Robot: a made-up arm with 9 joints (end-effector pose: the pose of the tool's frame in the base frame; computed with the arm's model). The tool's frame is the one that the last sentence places. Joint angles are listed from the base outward.
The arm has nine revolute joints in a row. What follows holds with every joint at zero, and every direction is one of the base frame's. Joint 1 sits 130 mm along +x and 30 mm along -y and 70 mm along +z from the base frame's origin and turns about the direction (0.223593, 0.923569, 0.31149), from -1.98 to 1.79 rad. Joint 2 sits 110 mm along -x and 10 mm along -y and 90 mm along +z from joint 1 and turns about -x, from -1.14 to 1.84 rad. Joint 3 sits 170 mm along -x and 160 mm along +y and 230 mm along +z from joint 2 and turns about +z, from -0.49 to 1.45 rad. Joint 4 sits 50 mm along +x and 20 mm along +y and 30 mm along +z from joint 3 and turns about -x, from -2.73 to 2.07 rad. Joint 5 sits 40 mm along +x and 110 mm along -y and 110 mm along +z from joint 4 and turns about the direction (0.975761, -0.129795, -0.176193), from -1.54 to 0.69 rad. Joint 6 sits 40 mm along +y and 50 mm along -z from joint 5 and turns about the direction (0.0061, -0.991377, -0.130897), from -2.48 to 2.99 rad. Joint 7 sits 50 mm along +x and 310 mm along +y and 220 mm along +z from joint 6 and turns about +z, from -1.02 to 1.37 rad. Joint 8 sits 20 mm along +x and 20 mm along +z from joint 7 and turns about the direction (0.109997, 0.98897, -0.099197), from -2.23 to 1.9 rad. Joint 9 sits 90 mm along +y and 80 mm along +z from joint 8 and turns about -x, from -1.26 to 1.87 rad. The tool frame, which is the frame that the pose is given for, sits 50 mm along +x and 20 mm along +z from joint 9; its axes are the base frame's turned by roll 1.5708, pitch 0 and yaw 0 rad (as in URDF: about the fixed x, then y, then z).
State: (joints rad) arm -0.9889 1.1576 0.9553 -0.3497 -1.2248 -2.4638 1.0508 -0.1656 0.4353
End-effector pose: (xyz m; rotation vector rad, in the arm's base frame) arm 0.1644 -0.1551 -0.3097 0.5015 0.4420 -2.1967
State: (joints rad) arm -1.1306 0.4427 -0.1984 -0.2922 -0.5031 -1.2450 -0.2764 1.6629 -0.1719
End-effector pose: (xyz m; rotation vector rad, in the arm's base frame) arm 0.2685 0.3226 0.0651 -1.7712 0.0173 2.5528
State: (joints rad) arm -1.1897 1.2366 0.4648 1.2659 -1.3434 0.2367 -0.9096 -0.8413 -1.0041
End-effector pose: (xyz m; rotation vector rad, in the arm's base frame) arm 0.0253 -0.0404 -0.1352 -1.4247 0.8111 -0.1711
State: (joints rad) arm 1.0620 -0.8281 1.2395 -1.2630 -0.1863 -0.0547 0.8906 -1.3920 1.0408
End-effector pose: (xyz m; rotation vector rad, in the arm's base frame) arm 0.6420 -0.4689 0.3629 -2.4703 0.7145 0.7131
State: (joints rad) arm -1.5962 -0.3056 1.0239 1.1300 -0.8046 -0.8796 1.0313 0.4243 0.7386
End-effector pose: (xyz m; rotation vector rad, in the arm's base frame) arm 0.2721 0.3359 -0.0893 -0.6499 -0.2393 -1.2016
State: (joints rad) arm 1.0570 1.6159 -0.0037 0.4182 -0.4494 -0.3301 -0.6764 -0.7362 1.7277
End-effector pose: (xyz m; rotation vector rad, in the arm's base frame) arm -0.3258 0.1289 -0.1362 -2.0533 -0.9101 1.3594
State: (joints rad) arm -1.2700 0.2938 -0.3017 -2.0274 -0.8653 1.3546 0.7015 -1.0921 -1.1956
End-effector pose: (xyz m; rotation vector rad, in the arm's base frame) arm -0.2254 0.6012 -0.2315 -1.1077 -0.7079 2.6139
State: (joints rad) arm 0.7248 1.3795 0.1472 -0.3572 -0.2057 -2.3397 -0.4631 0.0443 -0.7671
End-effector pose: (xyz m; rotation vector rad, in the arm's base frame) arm -0.3154 0.1410 -0.1279 -0.6810 0.2315 -1.7675
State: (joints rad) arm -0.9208 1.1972 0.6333 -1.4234 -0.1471 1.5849 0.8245 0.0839 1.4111
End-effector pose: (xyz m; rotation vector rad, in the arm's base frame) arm -0.1340 0.7114 -0.1166 -0.7193 -1.4901 0.4848
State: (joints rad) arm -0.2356 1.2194 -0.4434 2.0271 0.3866 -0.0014 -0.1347 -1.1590 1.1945
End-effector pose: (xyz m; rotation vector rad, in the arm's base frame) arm 0.2116 -0.0766 -0.3167 -2.6679 0.1439 0.7220
